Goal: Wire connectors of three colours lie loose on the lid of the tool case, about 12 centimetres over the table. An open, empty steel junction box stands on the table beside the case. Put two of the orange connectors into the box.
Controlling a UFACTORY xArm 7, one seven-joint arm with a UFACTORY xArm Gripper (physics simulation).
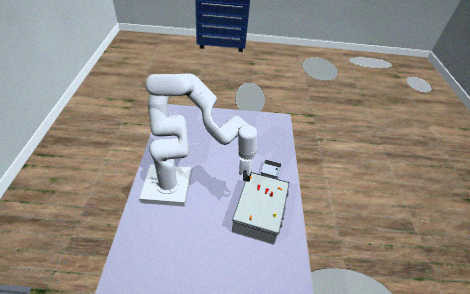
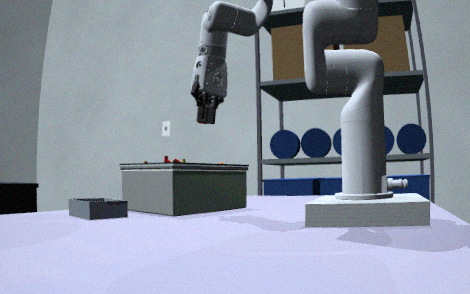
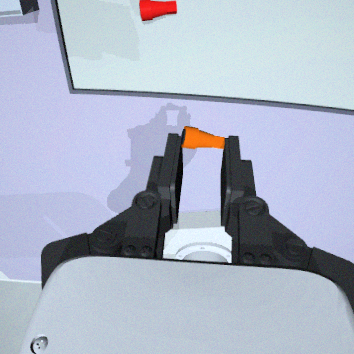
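Pixels of known places: gripper, between the fingertips: (image 1: 247,178) (image 2: 205,123) (image 3: 202,153); arm's base, origin of its link: (image 1: 168,184) (image 2: 364,197) (image 3: 205,258).
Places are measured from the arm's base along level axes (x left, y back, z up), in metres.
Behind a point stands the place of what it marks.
My gripper (image 1: 248,178) @[x -0.046, y -0.403, z 0.188 m] (image 2: 205,122) @[x -0.046, y -0.403, z 0.188 m] (image 3: 202,153) @[x -0.046, y -0.403, z 0.188 m] is shut on an orange connector (image 3: 202,138) @[x -0.048, y -0.418, z 0.196 m], held lengthwise between the fingertips, high above the lid's level and near the case's corner. The tool case (image 1: 254,236) @[x -0.227, y -0.471, z -0.016 m] (image 2: 210,192) @[x -0.047, y -0.390, z 0.009 m] bears loose connectors on its lid (image 1: 260,205) @[x -0.113, y -0.483, z 0.079 m] (image 3: 240,55) @[x -0.075, y -0.423, z 0.079 m]. Two orange connectors (image 1: 280,188) @[x -0.006, y -0.578, z 0.087 m] (image 1: 250,217) @[x -0.189, y -0.438, z 0.086 m] lie on the lid at opposite ends. The steel junction box (image 1: 270,170) @[x 0.211, y -0.545, z -0.041 m] (image 2: 107,209) @[x 0.216, y -0.496, z -0.022 m] stands open on the table beside the case; its inside is too small to make out well.
Several red connectors lie on the lid, among them one red connector (image 1: 258,187) @[x -0.017, y -0.468, z 0.088 m] (image 3: 157,9) @[x -0.017, y -0.469, z 0.091 m] near the gripper. A yellow connector (image 1: 274,215) @[x -0.167, y -0.548, z 0.092 m] lies near the lid's far end. The arm's base block (image 1: 162,201) @[x -0.101, y 0.004, z -0.011 m] (image 2: 367,216) @[x 0.125, y 0.018, z -0.024 m] stands on the table (image 1: 200,250) @[x -0.316, y -0.228, z -0.043 m] (image 2: 200,265) @[x 0.438, y -0.122, z -0.043 m].
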